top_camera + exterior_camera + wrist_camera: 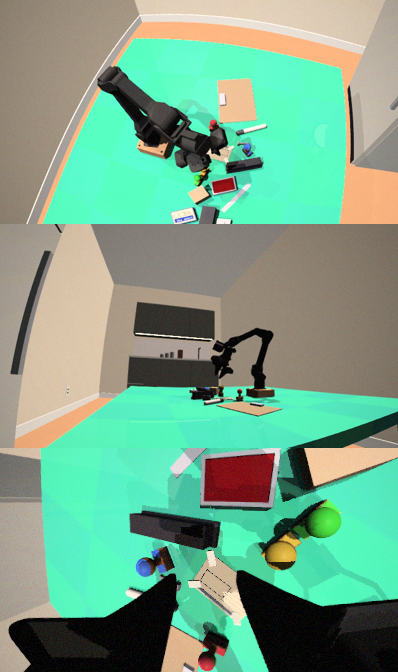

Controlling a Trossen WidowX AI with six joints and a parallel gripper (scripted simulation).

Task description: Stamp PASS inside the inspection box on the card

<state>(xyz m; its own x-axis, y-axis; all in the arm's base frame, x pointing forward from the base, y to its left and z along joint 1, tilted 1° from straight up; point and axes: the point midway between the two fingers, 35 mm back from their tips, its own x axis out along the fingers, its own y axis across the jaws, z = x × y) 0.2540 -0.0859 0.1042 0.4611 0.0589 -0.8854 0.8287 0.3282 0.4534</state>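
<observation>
Now: gripper tip 60 mm past the green-knobbed stamp, 60 mm to the left of it and 100 mm above it. Round my gripper tip: yellow-knobbed stamp 40 mm behind, 20 mm to the right, 100 mm below; then red ink pad 40 mm ahead, 70 mm to the right, 120 mm below; then cream card 80 mm to the left, 120 mm below.
</observation>
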